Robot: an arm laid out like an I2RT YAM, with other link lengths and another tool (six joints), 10 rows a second.
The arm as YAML. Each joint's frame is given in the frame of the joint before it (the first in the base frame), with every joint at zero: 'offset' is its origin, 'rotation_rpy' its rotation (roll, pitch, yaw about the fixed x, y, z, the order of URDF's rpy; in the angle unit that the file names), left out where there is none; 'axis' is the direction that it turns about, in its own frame. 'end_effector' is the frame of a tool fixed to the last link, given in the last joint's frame.
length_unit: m
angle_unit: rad
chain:
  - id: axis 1
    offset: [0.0, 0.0, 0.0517]
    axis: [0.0, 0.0, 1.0]
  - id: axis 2
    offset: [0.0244, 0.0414, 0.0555]
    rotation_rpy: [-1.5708, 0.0, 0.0]
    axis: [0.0, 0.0, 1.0]
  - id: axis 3
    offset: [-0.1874, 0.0, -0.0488]
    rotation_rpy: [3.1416, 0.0, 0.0]
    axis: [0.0, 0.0, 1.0]
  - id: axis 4
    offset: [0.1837, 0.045, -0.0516]
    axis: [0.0, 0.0, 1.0]
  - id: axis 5
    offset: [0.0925, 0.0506, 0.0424]
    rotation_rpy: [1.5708, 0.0, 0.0]
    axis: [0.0, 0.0, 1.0]
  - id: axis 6
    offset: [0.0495, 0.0, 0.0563]
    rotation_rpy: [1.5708, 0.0, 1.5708]
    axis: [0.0, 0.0, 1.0]
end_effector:
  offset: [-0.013, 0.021, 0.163]
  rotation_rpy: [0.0, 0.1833, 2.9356]
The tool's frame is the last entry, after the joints.
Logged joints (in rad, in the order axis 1, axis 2, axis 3, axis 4, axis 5, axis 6), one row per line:
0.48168, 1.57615, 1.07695, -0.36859, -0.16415, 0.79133
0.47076, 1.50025, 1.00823, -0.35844, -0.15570, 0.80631
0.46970, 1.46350, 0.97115, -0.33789, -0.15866, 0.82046
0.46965, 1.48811, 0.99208, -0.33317, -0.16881, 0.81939
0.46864, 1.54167, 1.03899, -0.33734, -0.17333, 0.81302
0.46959, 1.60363, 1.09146, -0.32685, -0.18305, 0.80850
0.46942, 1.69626, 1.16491, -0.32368, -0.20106, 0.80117
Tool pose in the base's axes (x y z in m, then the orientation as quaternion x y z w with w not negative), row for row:
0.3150, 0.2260, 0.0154, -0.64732, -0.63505, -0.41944, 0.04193
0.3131, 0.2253, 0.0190, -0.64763, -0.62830, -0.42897, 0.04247
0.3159, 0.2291, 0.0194, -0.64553, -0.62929, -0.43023, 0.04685
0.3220, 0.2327, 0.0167, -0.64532, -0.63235, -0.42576, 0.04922
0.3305, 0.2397, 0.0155, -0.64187, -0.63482, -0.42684, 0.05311
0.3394, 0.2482, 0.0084, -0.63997, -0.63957, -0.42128, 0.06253
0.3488, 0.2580, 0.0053, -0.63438, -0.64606, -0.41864, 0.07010
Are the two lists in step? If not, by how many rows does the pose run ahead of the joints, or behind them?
The pose runs 1 row ahead of the joints: the pose in row i belongs to the joints in row i + 1.
